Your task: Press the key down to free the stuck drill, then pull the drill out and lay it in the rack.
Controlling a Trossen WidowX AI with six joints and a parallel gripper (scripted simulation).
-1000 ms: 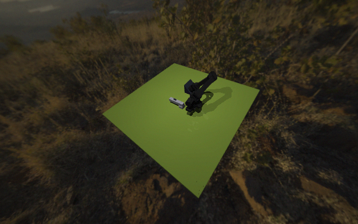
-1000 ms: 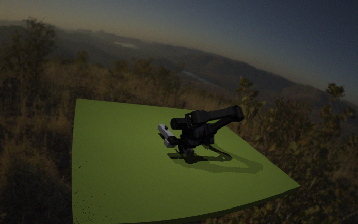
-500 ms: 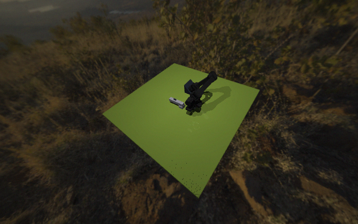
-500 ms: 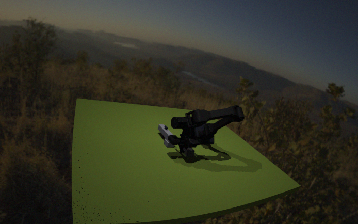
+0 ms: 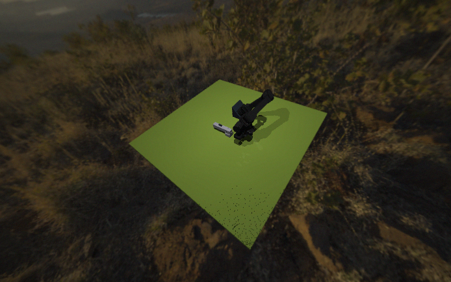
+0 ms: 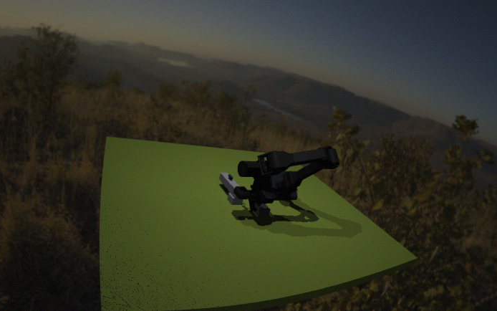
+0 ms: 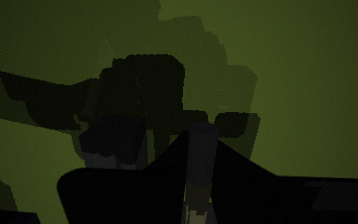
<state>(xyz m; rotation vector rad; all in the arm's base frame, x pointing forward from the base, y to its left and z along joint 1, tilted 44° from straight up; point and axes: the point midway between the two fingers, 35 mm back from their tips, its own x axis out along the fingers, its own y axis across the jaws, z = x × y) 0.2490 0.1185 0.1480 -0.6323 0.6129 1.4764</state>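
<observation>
Right now my gripper tip is 4 cm to the left of the drill and 3 cm below it. The rest, counted from my gripper tip: dark key: 1 cm ahead, 23 cm to the right, 2 cm above; then pale grey block: 1 cm ahead, 20 cm to the right, 1 cm above; then dark grey rack: 6 cm behind, 4 cm to the right, 2 cm below.
</observation>
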